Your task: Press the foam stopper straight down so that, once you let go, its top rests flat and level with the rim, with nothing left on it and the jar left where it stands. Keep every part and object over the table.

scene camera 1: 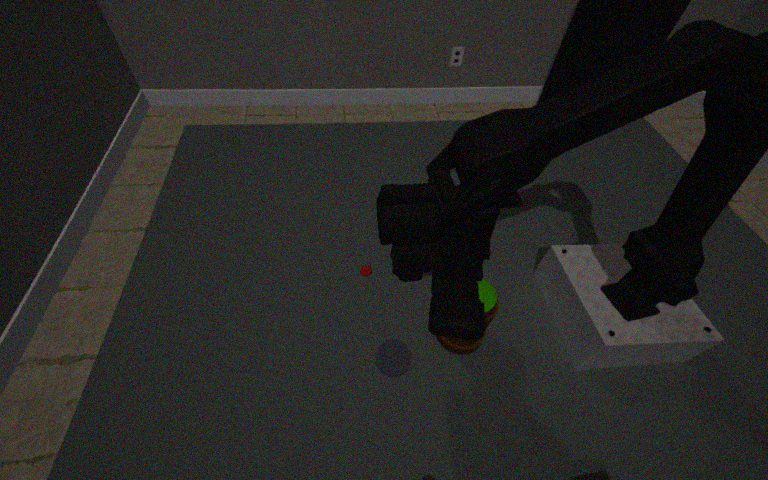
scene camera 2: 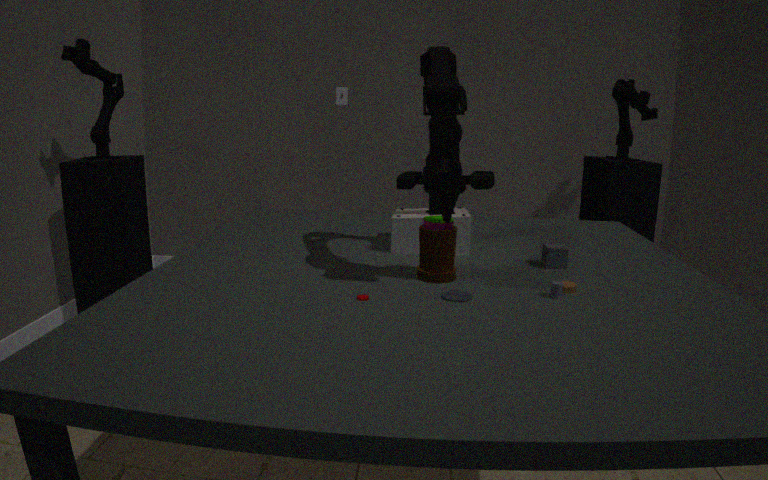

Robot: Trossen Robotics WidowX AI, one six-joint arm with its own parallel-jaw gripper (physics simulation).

Labels:
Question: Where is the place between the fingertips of my gripper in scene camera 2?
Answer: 447,222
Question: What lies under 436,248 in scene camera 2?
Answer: A brown jar.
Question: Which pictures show my gripper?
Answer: Scene camera 1 and scene camera 2: all of them.

